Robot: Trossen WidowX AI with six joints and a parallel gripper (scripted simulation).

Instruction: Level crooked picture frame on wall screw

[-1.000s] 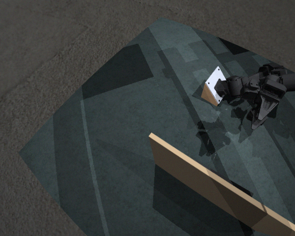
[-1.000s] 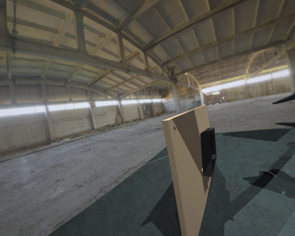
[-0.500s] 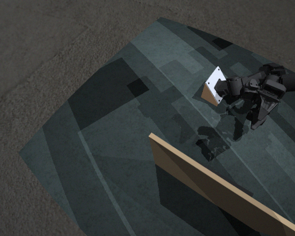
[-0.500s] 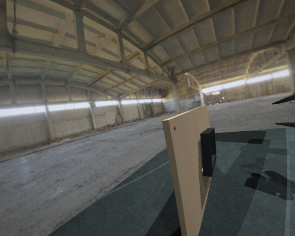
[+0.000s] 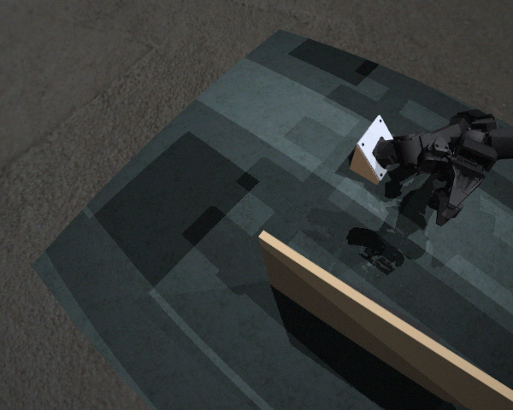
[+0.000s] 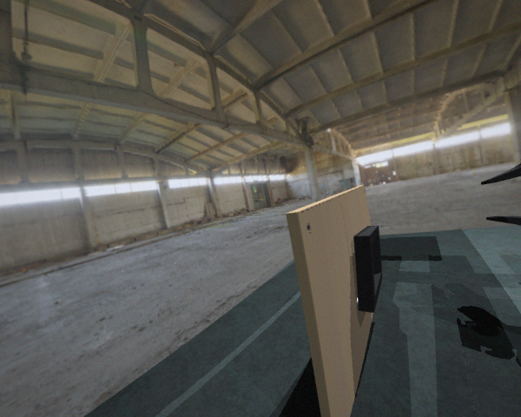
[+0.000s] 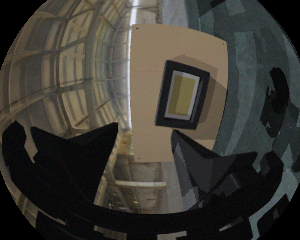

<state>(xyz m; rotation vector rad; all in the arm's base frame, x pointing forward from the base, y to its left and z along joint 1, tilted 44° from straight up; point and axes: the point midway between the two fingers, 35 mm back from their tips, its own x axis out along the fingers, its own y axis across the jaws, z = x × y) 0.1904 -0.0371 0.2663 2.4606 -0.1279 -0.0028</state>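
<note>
My gripper tip is now 20 cm short of the picture frame, 1 cm to the left of it and 9 cm above it. The rest, counted from my gripper tip: tan wall board: 21 cm ahead, 1 cm to the left, 11 cm below.
</note>
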